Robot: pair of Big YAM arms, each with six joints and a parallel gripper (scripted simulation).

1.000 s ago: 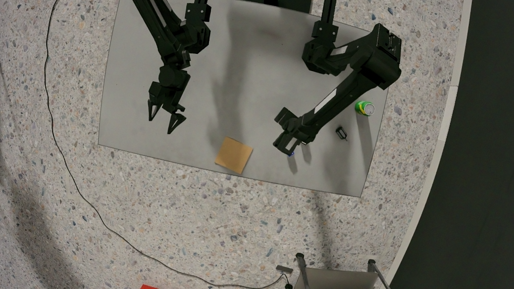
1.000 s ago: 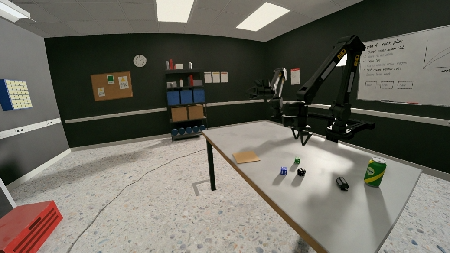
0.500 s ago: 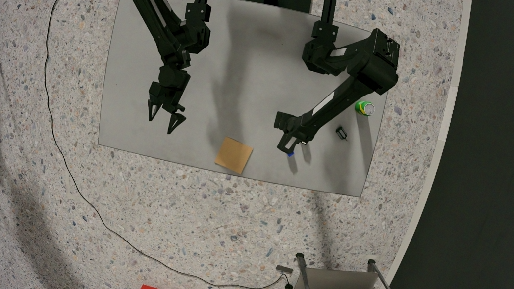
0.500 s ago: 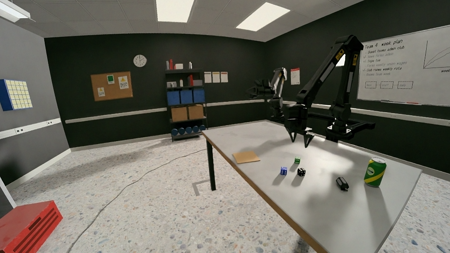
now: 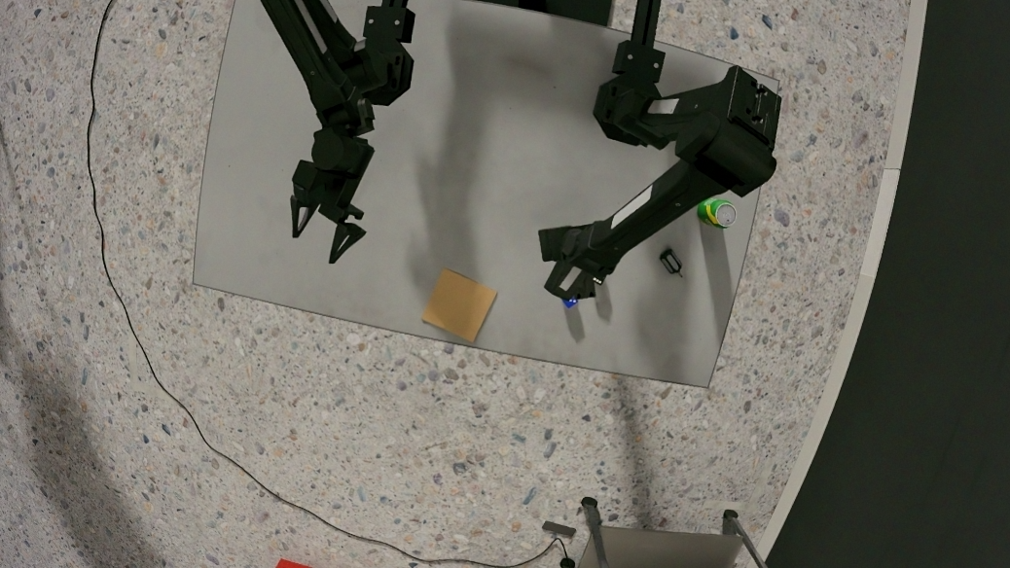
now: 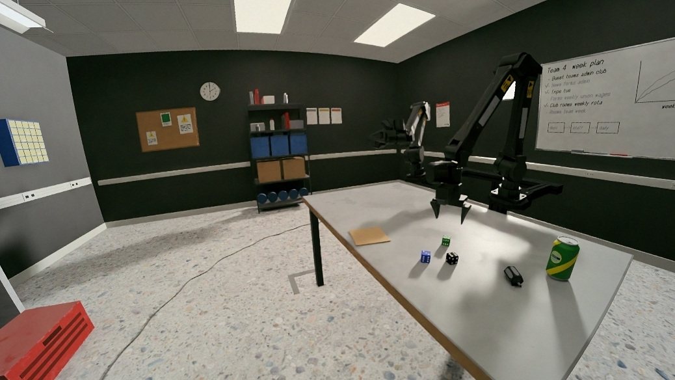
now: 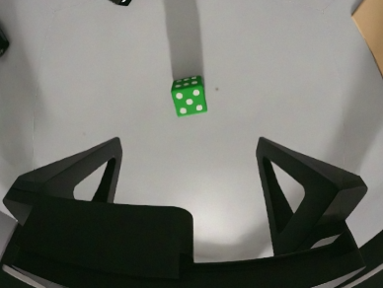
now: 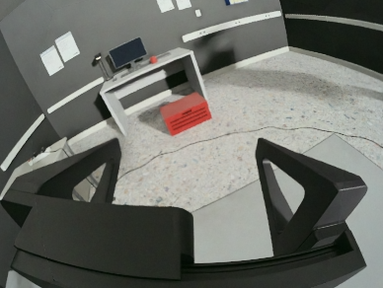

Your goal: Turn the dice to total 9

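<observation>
The green die is 9 cm below my left hand. Also, from my left hand: black die: 9 cm ahead, 9 cm to the left, 9 cm below; then blue die: 15 cm ahead, 4 cm to the left, 9 cm below; then brown square mat: 22 cm ahead, 22 cm to the right, 10 cm below.
</observation>
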